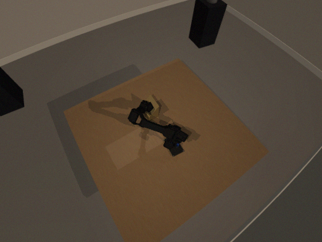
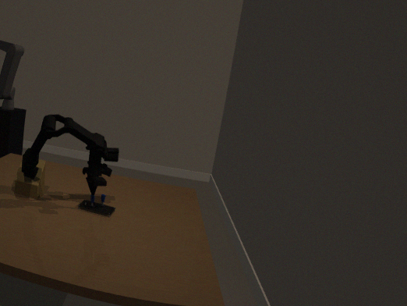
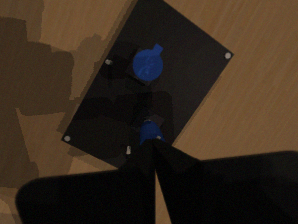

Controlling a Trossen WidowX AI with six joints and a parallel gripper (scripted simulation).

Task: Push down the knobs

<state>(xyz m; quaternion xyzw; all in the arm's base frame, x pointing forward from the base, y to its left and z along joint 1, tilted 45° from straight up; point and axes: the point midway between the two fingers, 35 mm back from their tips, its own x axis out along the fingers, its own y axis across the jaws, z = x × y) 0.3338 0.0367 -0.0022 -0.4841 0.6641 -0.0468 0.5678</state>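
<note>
Right now the blue knob is 4 cm ahead of my gripper tip, 3 cm to the left of it and 1 cm below it.
</note>
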